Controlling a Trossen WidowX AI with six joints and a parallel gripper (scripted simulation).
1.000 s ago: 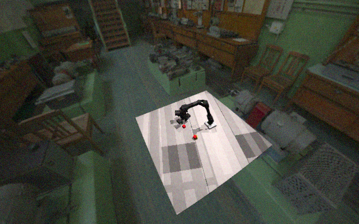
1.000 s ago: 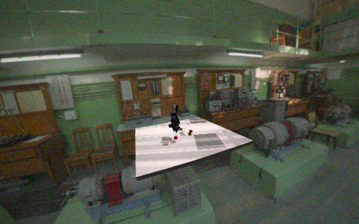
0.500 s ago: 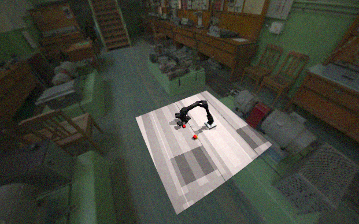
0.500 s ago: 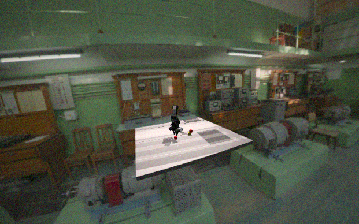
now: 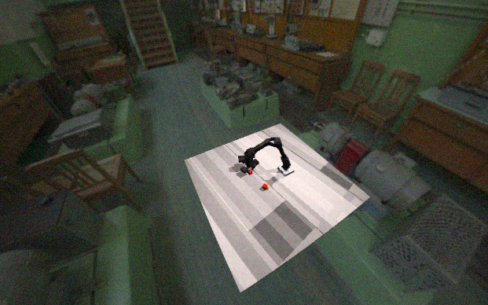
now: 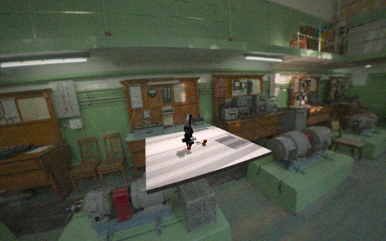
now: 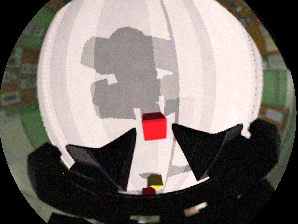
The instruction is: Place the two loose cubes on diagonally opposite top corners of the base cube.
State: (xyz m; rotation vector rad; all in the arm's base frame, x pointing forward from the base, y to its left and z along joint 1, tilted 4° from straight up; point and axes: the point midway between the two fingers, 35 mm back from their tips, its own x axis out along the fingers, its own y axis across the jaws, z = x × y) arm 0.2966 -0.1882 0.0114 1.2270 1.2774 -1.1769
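Now: the red cube 20 mm ahead of my gripper tip, 230 mm to the left of it and 30 mm above it. Also, from my gripper tip: yellow cube (220 mm to the left, 10 mm below).
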